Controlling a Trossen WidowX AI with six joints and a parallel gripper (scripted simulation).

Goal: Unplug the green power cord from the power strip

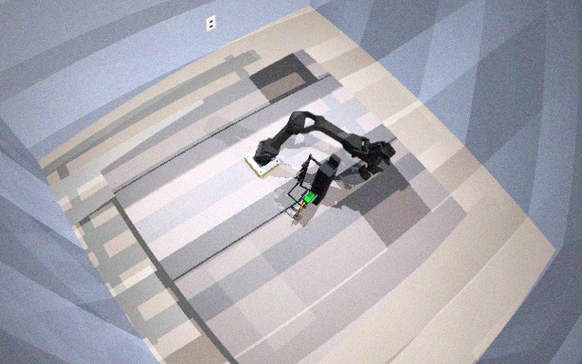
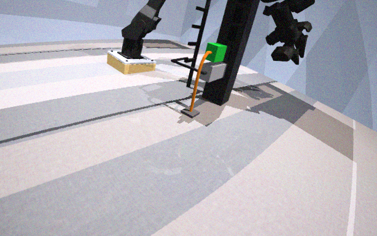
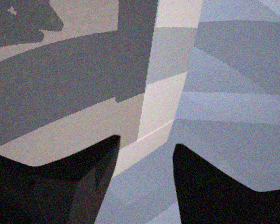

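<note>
My gripper tip is 12 cm past the green plug, 35 cm to the left of it and 1 cm above it. The rest, counted from my gripper tip: grey plate: 11 cm behind, 41 cm to the right, 15 cm below; black ladder-like rack: 21 cm behind, 30 cm to the right, 1 cm below.
</note>
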